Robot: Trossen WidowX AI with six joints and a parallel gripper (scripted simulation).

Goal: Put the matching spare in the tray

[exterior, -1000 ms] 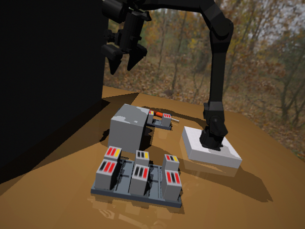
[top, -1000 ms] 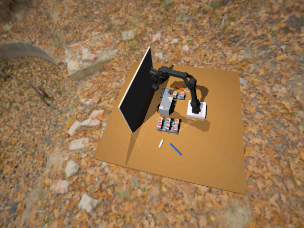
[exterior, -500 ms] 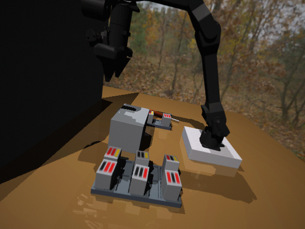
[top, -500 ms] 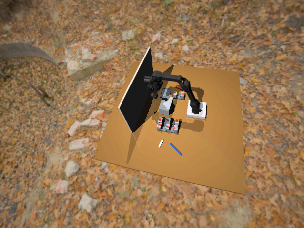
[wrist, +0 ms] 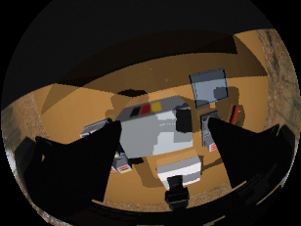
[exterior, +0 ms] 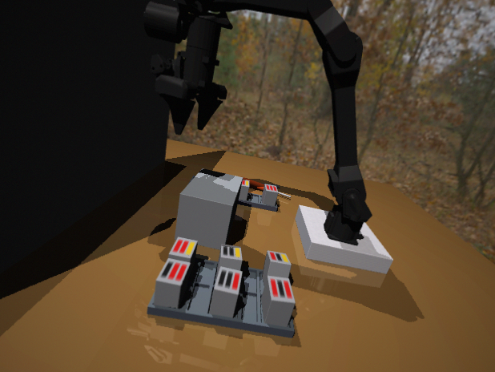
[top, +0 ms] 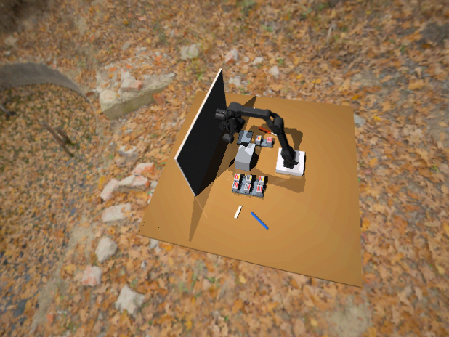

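The grey spare is 13 cm behind my gripper tip, 14 cm to the right of it and 15 cm below it. From my gripper tip the other things lie so: grey tray: 2 cm behind, 16 cm to the right, 19 cm below; tall black panel: 17 cm ahead, 3 cm to the left, 3 cm above; blue pen: 26 cm behind, 43 cm to the left, 18 cm below.
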